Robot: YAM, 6 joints.
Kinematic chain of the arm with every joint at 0, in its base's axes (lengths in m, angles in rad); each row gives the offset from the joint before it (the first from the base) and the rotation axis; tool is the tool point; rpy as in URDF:
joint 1: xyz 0 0 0.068 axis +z
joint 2: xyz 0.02 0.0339 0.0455 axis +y
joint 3: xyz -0.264 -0.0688 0 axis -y
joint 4: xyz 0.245 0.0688 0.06 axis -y
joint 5: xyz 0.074 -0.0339 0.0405 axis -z
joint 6: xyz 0.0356 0 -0.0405 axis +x
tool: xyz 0 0 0 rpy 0 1.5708 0
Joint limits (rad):
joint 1: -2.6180..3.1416
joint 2: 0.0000..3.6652
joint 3: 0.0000..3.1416
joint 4: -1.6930..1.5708
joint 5: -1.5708..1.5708
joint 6: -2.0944..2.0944
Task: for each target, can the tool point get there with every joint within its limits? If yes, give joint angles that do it. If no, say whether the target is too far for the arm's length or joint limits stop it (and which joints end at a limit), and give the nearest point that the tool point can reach.
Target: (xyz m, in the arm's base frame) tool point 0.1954 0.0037 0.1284
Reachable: yes | joints -0.0703 1.5011 0.6516 -0.8527 -0.5128 0.2924
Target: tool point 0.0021 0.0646 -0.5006
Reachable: no: joint limits stop it (at a limit: joint 2) | nearest point 0.0039 0.1195 -0.3566 | short by 0.154 m
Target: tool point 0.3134 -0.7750 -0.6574
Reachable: no: too far | nearest point 0.1850 -0.4575 -0.2849 | short by 0.506 m
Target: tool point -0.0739 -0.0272 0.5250
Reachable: yes | joints 0.5861 0.5303 1.7406 -0.9439 -0.5374 0.7558
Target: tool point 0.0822 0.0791 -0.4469
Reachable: no: joint limits stop it (at a limit: joint 2) | nearest point 0.1010 0.0972 -0.3637 | short by 0.087 m
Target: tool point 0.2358 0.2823 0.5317
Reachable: yes | joints 0.7989 1.7810 2.2245 -0.4368 -0.9013 0.8111
